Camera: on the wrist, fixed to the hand. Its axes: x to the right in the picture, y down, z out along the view.
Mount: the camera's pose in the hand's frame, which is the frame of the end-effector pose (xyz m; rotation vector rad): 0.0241 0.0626 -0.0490 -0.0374 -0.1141 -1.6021
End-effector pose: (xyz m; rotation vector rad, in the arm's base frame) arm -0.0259 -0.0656 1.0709 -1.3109 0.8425 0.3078
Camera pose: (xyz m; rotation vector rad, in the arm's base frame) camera -0.0676 -0.1004 1.0081 -1.5909 -0.4597 -0.8607
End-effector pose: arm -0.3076 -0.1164 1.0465 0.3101 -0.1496 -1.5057
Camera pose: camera -0.2321 -0.1328 1.0159 0.3094 0.0887 -3.1087
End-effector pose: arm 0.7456 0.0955 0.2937 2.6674 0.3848 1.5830
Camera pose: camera 0.7268 0.0346 0.3470 1.3471 1.7515 0.7736
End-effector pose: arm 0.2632 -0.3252 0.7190 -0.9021 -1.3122 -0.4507
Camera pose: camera 0.3461 -0.3211 0.7227 0.3167 -1.9335 -1.6388
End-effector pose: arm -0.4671 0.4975 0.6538 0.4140 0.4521 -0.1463
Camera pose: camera -0.4507 0.5737 0.6250 -0.0868 0.5812 -1.6968
